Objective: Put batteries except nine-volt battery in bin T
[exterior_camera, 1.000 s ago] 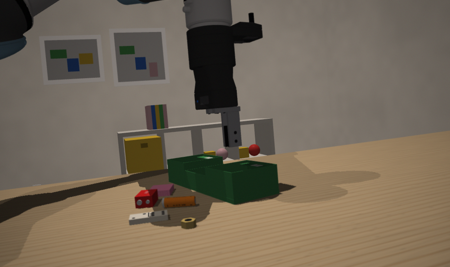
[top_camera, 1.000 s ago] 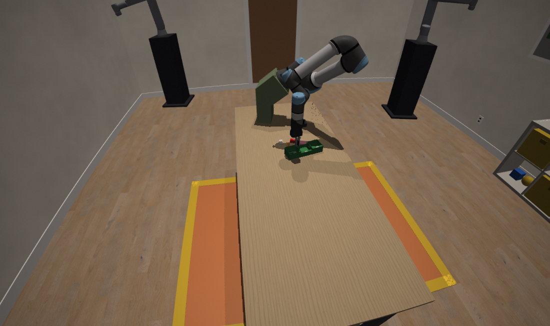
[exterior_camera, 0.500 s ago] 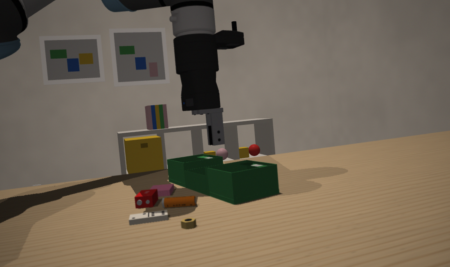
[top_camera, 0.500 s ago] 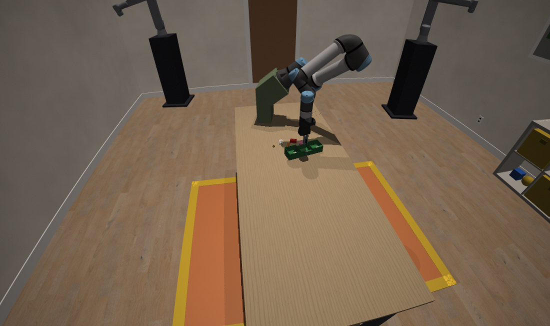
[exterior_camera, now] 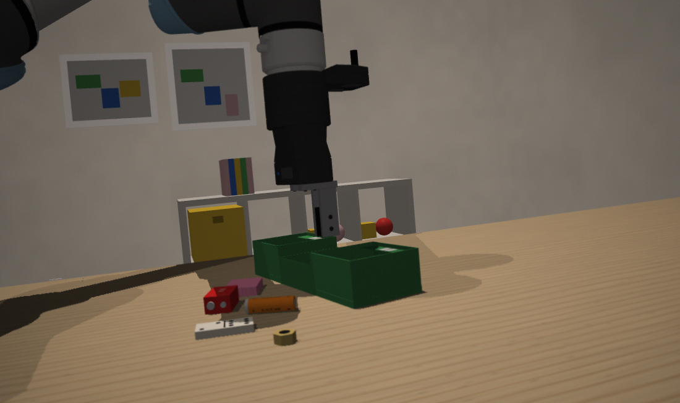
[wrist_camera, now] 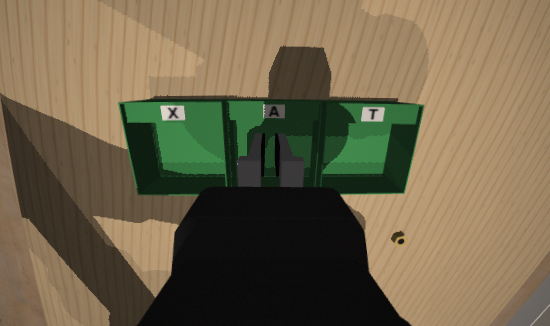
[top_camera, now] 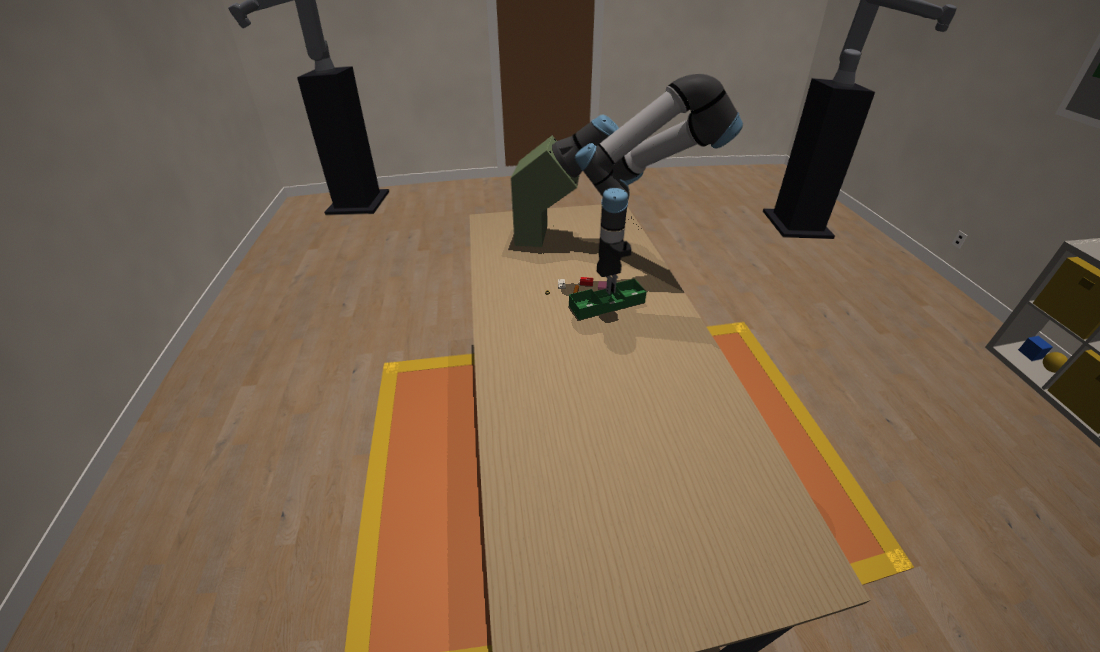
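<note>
The joined green bins is 1 cm behind my hand, 1 cm to the right of it and 5 cm below it. From my hand the other things lie so: orange cylindrical battery (7 cm behind, 11 cm to the right, 7 cm below); then pink block (10 cm behind, 1 cm to the right, 7 cm below); then red nine-volt battery (13 cm behind, 8 cm to the right, 6 cm below).
</note>
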